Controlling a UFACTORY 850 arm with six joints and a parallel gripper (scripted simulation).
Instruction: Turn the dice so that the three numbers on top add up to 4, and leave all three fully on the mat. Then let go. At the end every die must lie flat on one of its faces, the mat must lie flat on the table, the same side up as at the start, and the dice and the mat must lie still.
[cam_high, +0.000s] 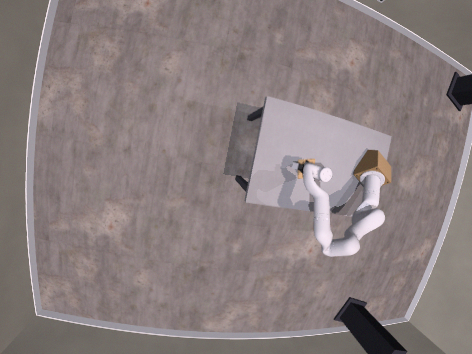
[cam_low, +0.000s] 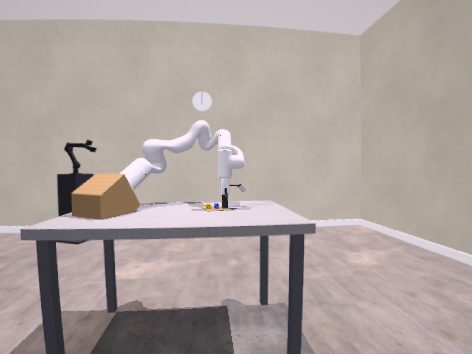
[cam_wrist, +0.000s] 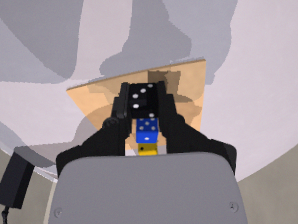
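Now: hand 1 cm above the black die. Round my hand: yellow die: 9 cm behind, 3 cm to the right, 1 cm below; then tan mat: 5 cm behind, 2 cm to the right, 2 cm below; then blue die: 5 cm behind, 2 cm to the right, 1 cm below.
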